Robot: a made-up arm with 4 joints.
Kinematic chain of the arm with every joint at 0, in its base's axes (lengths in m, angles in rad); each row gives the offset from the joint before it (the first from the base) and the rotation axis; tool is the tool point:
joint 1: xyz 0 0 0.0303 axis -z
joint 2: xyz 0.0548 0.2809 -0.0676 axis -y
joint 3: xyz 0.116 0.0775 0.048 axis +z
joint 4: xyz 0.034 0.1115 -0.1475 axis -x
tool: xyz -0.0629 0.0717 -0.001
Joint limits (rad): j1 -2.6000..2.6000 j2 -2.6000..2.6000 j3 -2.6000..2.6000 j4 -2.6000..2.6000
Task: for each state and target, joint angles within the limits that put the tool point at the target. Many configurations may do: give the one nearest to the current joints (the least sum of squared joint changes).
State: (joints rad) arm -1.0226 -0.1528 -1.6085 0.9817
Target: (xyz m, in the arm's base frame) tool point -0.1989 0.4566 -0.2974
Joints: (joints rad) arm -0.7750 -0.6109 -1.0654 0.6331
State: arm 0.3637 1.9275 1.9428 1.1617
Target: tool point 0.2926 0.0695 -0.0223
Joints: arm 0.6186 1.6163 2.2879 0.6523
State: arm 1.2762 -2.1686 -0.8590 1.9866
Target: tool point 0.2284 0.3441 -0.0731
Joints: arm 1.0483 -2.3017 -1.8306 2.2629
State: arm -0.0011 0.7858 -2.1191 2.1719
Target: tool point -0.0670 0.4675 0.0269
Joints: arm -0.8200 0.9504 -1.8312 2.1486
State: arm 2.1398 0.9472 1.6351 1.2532
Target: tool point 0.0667 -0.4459 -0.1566
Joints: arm 2.6000 0.8294 0.9218 1.2350
